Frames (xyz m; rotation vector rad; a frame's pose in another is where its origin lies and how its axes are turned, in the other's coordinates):
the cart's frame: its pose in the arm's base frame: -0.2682 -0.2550 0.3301 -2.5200 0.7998 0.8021
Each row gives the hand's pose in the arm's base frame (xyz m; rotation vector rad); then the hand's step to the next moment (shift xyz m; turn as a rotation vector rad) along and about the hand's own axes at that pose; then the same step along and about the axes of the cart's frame.
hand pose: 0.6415 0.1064 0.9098 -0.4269 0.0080 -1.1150
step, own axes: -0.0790 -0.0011 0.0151 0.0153 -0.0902 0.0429
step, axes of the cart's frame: -0.0507 -0.0355 0.0514 -0.0739 0.0503 -0.0470
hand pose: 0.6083 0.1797 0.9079 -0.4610 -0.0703 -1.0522
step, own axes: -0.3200 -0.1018 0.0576 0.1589 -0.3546 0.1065
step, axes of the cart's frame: -0.2580 -0.0400 0.2189 -0.2032 0.2598 -0.2314
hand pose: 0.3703 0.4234 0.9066 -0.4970 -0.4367 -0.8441
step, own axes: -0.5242 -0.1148 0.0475 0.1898 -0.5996 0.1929
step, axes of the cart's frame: -0.2485 0.0807 0.4711 -0.3780 0.4335 -0.3193
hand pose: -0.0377 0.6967 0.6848 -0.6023 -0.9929 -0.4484
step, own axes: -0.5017 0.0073 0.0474 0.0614 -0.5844 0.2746
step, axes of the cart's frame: 0.0497 0.1796 0.4683 -0.4275 0.4549 -0.1762
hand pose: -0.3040 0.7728 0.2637 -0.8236 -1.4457 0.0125
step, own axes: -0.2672 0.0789 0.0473 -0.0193 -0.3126 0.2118
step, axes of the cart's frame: 0.1534 0.1156 0.2073 -0.2442 0.2875 -0.0254
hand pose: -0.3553 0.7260 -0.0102 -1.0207 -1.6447 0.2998
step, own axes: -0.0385 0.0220 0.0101 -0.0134 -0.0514 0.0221
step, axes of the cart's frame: 0.0329 0.0164 0.0267 -0.0264 0.0495 -0.0126
